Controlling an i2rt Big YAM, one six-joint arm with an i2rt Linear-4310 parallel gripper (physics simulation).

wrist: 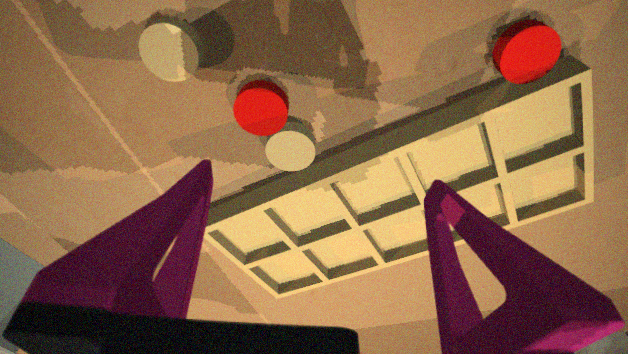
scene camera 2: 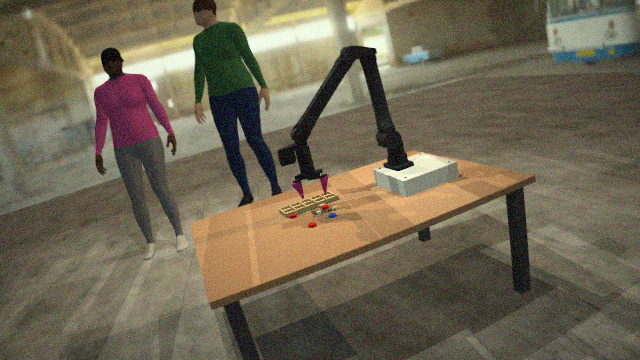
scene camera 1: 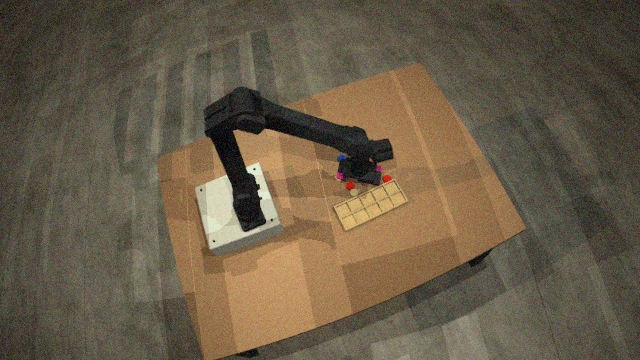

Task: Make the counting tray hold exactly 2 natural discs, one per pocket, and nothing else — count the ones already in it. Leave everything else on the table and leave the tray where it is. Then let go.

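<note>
The counting tray lies on the table with two rows of pockets; no disc shows in the pockets in the wrist view, though a finger covers part of them. One natural disc lies flat close beside the tray's long side, against or very near a red disc. Another natural disc lies farther from the tray. My gripper is open and empty, above the table and the tray's edge, with the nearer natural disc between the fingertips' lines of sight.
A second red disc lies by the tray's far corner. A third red disc, a blue disc and a small white piece lie on the table. Two people stand behind the table.
</note>
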